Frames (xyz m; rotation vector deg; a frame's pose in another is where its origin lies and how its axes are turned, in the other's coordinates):
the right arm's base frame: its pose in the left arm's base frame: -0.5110 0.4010 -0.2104 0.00 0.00 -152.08
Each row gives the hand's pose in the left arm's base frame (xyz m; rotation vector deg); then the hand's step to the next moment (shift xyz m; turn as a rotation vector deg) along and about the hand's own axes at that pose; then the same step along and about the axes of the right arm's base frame.
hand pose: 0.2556 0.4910 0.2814 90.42 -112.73 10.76
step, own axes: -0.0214 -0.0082 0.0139 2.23 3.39 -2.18
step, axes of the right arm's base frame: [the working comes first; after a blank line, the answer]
step, axes of the left arm's base frame: 0.0049 0.0092 -0.0247 -2.59 0.09 3.81

-0.0086 -0.0058 -0.0247 2.25 -1.30 3.81
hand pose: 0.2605 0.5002 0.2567 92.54 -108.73 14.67
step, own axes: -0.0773 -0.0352 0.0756 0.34 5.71 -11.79
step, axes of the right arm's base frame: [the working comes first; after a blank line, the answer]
step, axes of the left arm's base frame: 0.0123 0.0157 -0.1119 -1.49 7.21 10.84

-0.0182 -0.0082 -0.1119 -2.06 -7.07 10.84
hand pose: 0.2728 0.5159 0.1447 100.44 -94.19 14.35
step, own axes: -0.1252 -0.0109 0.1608 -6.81 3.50 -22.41
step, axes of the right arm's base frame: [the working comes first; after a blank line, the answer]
step, axes of the left arm's base frame: -0.0628 0.0016 -0.1942 2.74 19.17 13.63

0.0548 -0.0308 -0.1942 -11.39 -15.66 13.63
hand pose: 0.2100 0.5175 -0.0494 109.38 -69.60 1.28
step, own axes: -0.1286 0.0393 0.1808 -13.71 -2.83 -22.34
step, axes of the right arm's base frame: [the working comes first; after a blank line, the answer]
step, axes of the left arm's base frame: -0.1696 -0.0311 -0.1451 3.81 25.24 6.59

0.1644 -0.0519 -0.1451 -15.19 -20.52 6.59
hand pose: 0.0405 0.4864 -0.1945 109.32 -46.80 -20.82
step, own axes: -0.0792 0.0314 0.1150 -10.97 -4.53 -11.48
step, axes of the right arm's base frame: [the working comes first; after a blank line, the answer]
step, axes of the left arm's base frame: -0.1351 -0.0331 -0.0337 0.28 16.51 0.30

0.1349 -0.0340 -0.0337 -7.98 -14.45 0.30
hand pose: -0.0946 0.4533 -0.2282 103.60 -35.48 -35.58
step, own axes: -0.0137 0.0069 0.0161 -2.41 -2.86 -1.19
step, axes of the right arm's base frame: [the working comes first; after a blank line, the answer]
step, axes of the left arm's base frame: -0.0216 -0.0037 0.0035 -0.62 3.26 -2.09

0.0209 -0.0069 0.0035 -0.98 -3.17 -2.09
